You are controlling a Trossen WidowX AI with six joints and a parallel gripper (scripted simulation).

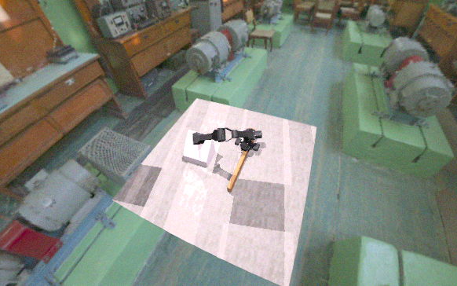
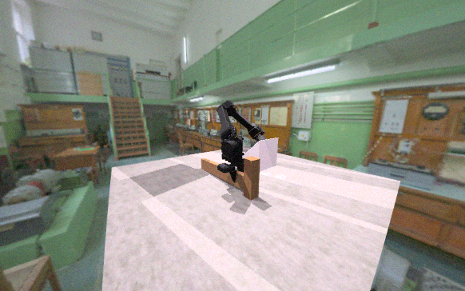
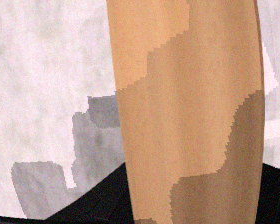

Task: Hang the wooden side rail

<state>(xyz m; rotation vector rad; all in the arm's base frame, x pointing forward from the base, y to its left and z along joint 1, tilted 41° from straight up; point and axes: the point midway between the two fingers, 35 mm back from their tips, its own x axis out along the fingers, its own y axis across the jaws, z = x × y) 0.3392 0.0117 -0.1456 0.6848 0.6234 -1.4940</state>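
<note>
Now: gripper tip 10 cm to the right of the wooden headboard post and 5 cm below it.
</note>
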